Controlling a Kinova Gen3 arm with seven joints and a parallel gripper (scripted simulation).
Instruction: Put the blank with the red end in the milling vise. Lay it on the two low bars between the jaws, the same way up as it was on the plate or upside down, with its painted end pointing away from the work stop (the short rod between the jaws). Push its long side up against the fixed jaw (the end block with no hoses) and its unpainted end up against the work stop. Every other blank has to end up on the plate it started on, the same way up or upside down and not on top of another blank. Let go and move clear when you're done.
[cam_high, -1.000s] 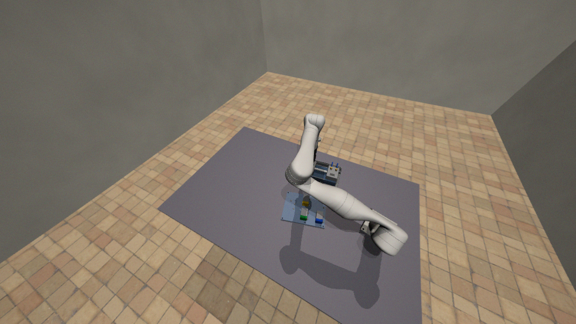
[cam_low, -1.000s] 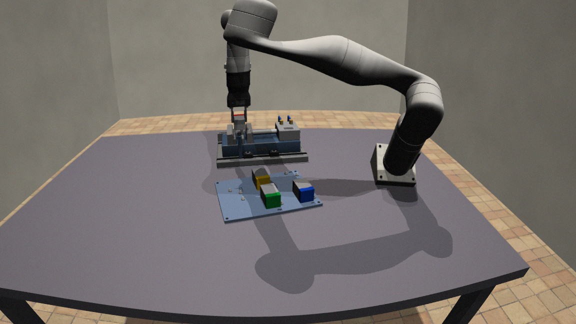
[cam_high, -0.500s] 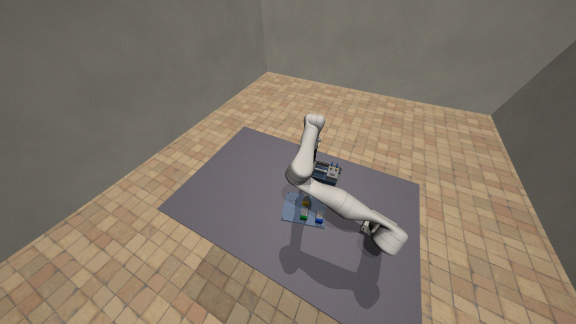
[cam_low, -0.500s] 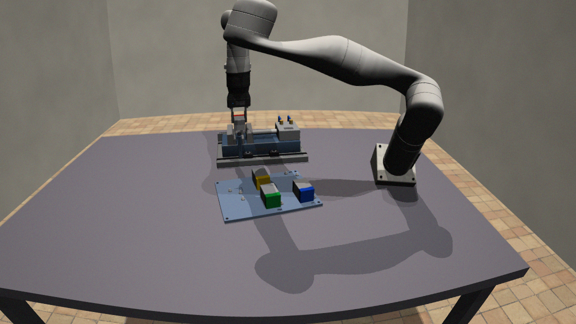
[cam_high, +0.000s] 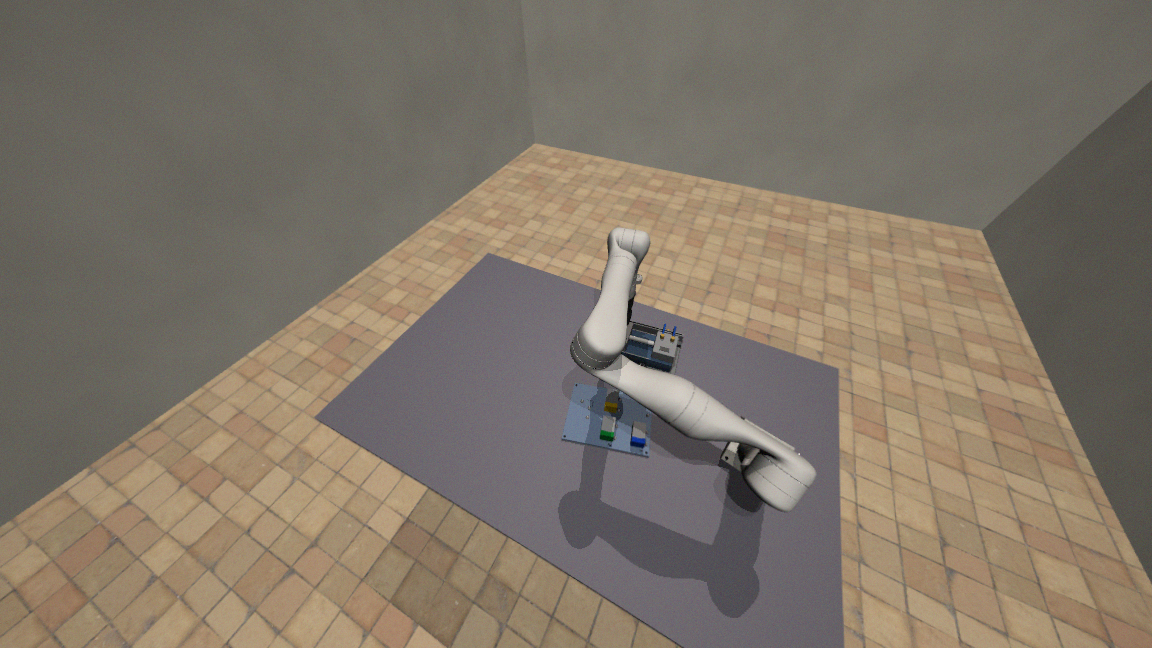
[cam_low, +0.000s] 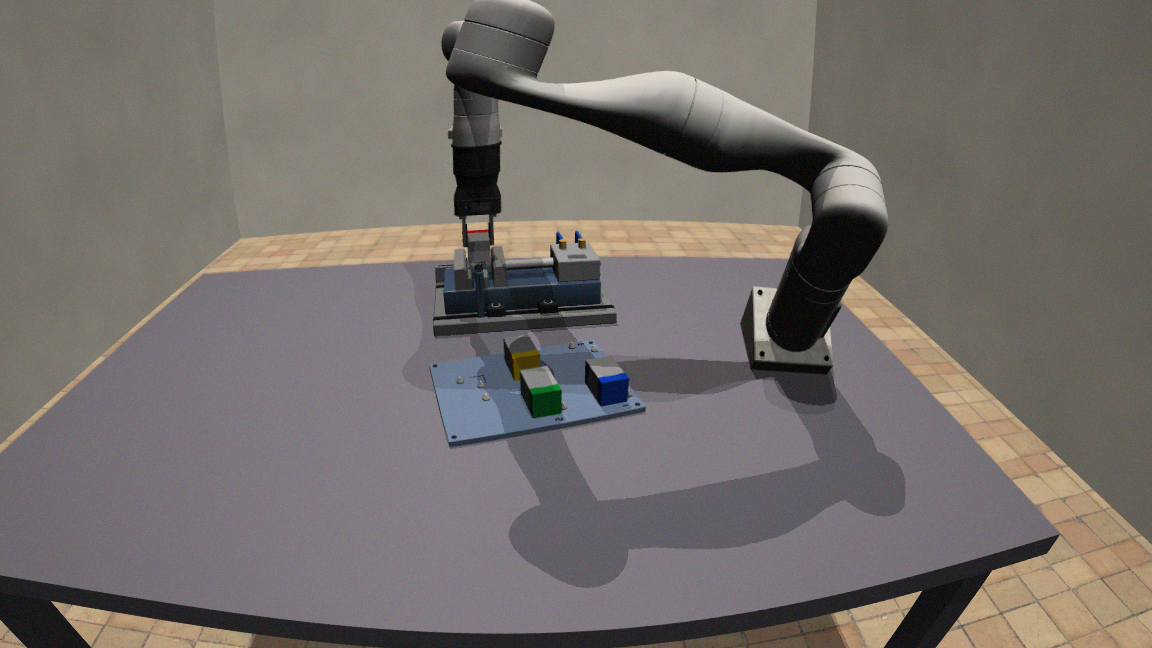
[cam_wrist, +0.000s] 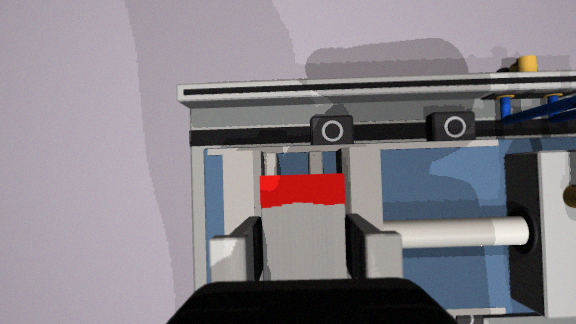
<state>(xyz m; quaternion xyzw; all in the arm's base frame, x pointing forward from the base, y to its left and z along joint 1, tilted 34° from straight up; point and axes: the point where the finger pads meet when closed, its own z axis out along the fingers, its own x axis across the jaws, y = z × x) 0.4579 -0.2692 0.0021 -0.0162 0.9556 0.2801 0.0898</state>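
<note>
The red-ended blank lies 2 cm below my hand. The rest, counted from my hand: work stop 5 cm to the left, 4 cm below; then sliding jaw 3 cm behind, 6 cm below; then fixed jaw 3 cm ahead, 1 cm to the left, 6 cm below.
</note>
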